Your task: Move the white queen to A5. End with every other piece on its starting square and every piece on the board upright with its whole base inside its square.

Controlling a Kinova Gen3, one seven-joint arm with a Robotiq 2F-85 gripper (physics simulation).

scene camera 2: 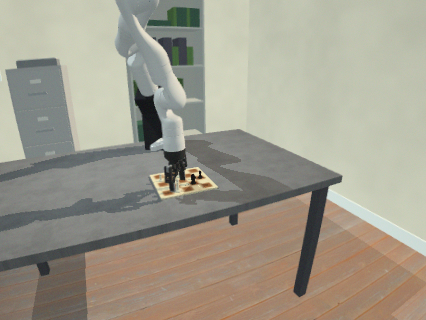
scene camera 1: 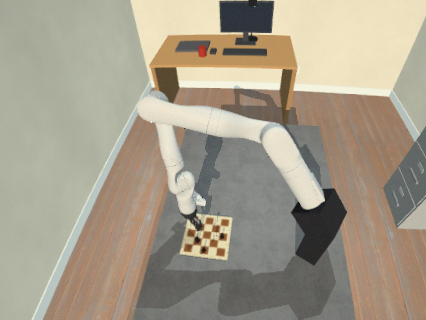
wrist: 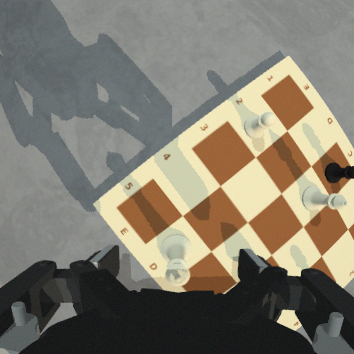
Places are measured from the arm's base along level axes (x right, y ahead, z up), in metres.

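Pixels of known places: gripper, fingertip midpoint: (scene camera 2: pixel 178 185) (scene camera 1: pixel 192 224) (wrist: pixel 178 260); arm's base, origin of the base link: (scene camera 2: pixel 149 89) (scene camera 1: pixel 312 200).
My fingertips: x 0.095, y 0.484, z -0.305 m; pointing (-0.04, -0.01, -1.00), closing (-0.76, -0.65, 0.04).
Ahead of a thing's pixels: the offset from my fingertips to its middle. "spot": to the spot under its first point. Level surfaces: height alone.
The white queen {dx +0.002, dy +0.000, dz +0.004 m} (wrist: pixel 176 257) (scene camera 2: pixel 176 184) appears to be the large white piece standing upright on D5 of the chessboard (scene camera 1: pixel 228 258) (scene camera 2: pixel 161 196) (wrist: pixel 290 64). My gripper (scene camera 1: pixel 196 226) (scene camera 2: pixel 177 181) (wrist: pixel 178 260) is open, pointing down with its fingers apart on either side of the queen in the wrist view. I cannot tell how far down the queen the fingertips reach. The gripper hides the queen in scene camera 1. Square A5 {spot: dx -0.114, dy +0.017, dz -0.023 m} (scene camera 1: pixel 188 248) (scene camera 2: pixel 205 184) is brown and empty, and is hidden in the wrist view.
A small white piece {dx +0.020, dy -0.117, dz -0.007 m} (wrist: pixel 257 125) stands on E2 and another white piece {dx -0.061, dy -0.109, dz -0.001 m} (wrist: pixel 320 198) on C2. Black pieces stand upright on C1 {dx -0.063, dy -0.142, dz -0.007 m} (scene camera 1: pixel 222 235) (wrist: pixel 336 172), B4 {dx -0.078, dy -0.025, dz -0.003 m} (scene camera 1: pixel 197 240) (scene camera 2: pixel 193 179) and A3 {dx -0.127, dy -0.054, dz -0.007 m} (scene camera 1: pixel 203 250) (scene camera 2: pixel 200 174). The board lies on a grey table {dz -0.029 m} (scene camera 2: pixel 280 165).
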